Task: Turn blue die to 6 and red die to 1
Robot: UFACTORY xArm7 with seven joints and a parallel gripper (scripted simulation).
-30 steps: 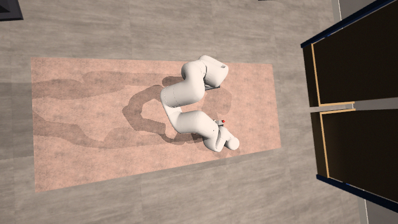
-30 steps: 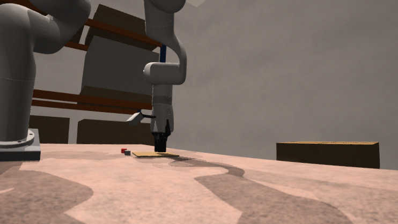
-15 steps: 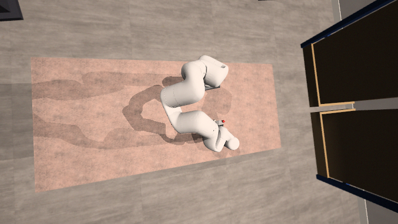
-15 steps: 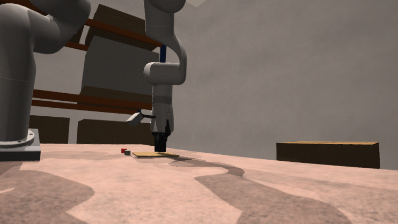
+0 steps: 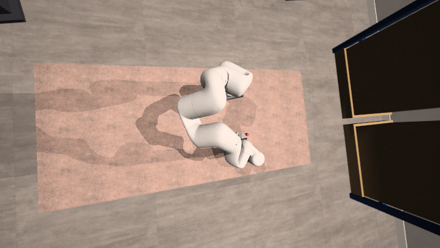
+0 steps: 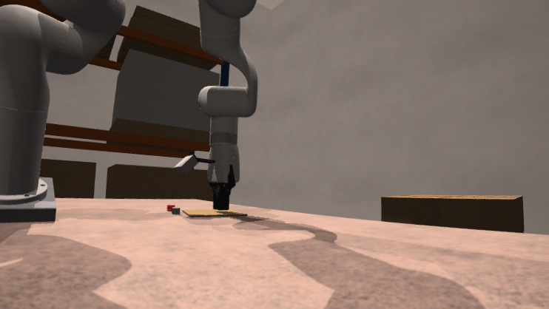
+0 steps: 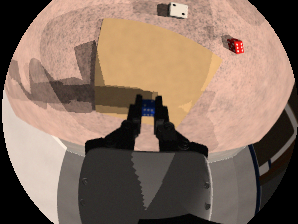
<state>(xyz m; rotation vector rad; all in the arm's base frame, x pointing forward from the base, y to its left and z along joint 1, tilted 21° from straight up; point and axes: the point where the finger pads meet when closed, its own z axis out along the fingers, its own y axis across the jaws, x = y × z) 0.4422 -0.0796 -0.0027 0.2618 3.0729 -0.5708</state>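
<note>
Now: hand 1 cm above the blue die. From my hand the other things lie so: tan mat 3 cm below, 2 cm behind; red die 11 cm to the left, 8 cm behind, 2 cm below; white die 11 cm behind, 4 cm to the left, 2 cm below.
</note>
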